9 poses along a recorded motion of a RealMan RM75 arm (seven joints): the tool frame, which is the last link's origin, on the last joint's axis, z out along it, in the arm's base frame.
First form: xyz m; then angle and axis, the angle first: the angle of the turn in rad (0 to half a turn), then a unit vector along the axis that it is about.
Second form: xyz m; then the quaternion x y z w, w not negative. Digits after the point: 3 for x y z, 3 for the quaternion.
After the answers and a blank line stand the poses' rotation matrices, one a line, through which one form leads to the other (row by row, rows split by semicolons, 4 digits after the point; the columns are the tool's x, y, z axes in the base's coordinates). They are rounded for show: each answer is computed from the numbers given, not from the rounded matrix.
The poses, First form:
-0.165 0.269 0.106 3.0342 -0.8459 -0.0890 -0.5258
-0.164 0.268 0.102 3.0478 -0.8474 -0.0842 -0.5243
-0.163 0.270 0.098 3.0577 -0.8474 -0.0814 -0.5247
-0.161 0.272 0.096 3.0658 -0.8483 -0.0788 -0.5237
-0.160 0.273 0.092 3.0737 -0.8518 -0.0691 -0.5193
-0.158 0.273 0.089 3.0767 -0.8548 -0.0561 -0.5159
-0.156 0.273 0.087 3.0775 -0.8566 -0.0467 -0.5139
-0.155 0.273 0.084 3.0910 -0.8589 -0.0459 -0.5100
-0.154 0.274 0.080 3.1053 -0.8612 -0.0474 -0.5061
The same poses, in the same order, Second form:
-0.165 0.269 0.106 -0.845 -0.089 -0.525 0.054
-0.164 0.268 0.102 -0.846 -0.084 -0.524 0.047
-0.163 0.270 0.098 -0.847 -0.081 -0.524 0.042
-0.161 0.272 0.096 -0.848 -0.079 -0.523 0.038
-0.160 0.273 0.092 -0.851 -0.069 -0.519 0.034
-0.158 0.273 0.089 -0.854 -0.056 -0.516 0.032
-0.156 0.273 0.087 -0.856 -0.047 -0.514 0.032
-0.155 0.273 0.084 -0.859 -0.046 -0.510 0.025
-0.154 0.274 0.080 -0.861 -0.047 -0.506 0.018

0.4328 0.2065 0.8775; 0.0938 -0.9784 0.1840; 0.8966 0.0027 -0.4429
0.4373 0.1915 0.8787; 0.0933 -0.9815 0.1675; 0.8945 0.0087 -0.4471
0.4371 0.1817 0.8809; 0.0937 -0.9833 0.1563; 0.8945 0.0143 -0.4468
0.4399 0.1731 0.8812; 0.0938 -0.9847 0.1466; 0.8931 0.0182 -0.4494
0.4517 0.1528 0.8790; 0.0824 -0.9882 0.1295; 0.8883 0.0139 -0.4590
0.4620 0.1293 0.8774; 0.0624 -0.9916 0.1133; 0.8847 0.0024 -0.4661
0.4680 0.1128 0.8765; 0.0470 -0.9936 0.1028; 0.8825 -0.0069 -0.4703
0.4759 0.1046 0.8733; 0.0530 -0.9945 0.0902; 0.8779 0.0034 -0.4788
0.4834 0.1000 0.8697; 0.0632 -0.9948 0.0792; 0.8731 0.0167 -0.4873

